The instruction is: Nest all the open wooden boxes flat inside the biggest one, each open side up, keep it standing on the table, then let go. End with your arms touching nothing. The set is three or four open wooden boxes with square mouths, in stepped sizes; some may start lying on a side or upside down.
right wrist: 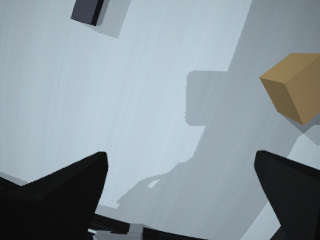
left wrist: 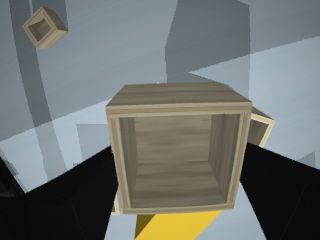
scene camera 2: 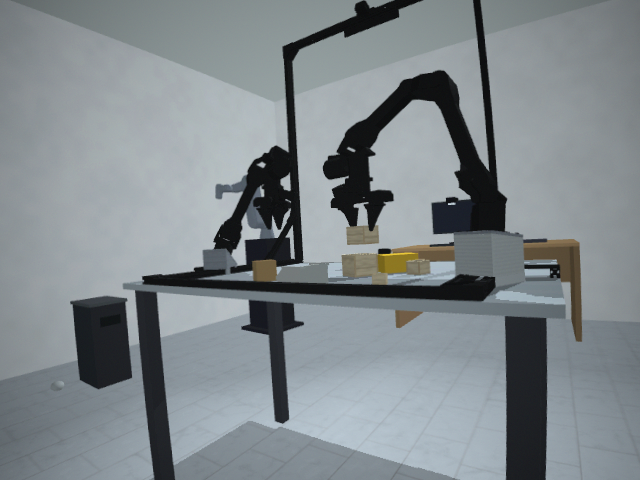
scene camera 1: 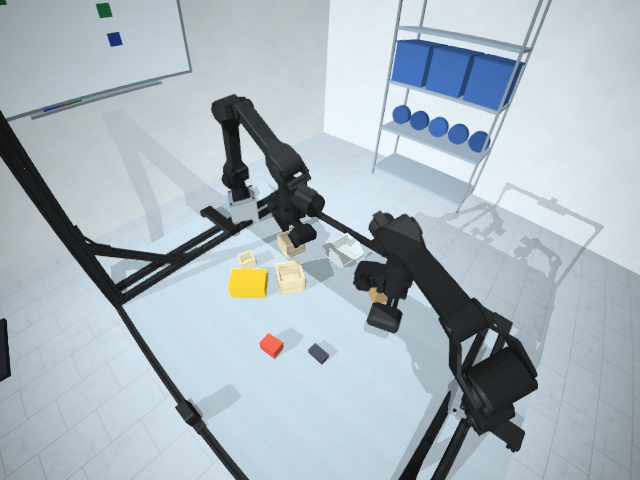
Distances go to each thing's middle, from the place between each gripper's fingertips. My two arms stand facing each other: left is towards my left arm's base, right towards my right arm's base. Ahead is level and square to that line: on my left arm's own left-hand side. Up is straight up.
I see the yellow block (scene camera 1: pixel 244 283) 15 cm behind my left hand, 2 cm to the left of it and 13 cm below it. From my left hand the other things lie so: white tray (scene camera 2: pixel 314 272) (16 cm ahead, 8 cm to the right, 13 cm below).
Right now my right hand (scene camera 1: pixel 384 311) is 270 mm to the right of the white tray, 170 mm short of it and 160 mm above it. Also, from my right hand: yellow block (370 mm to the left, 160 mm below, 150 mm behind).
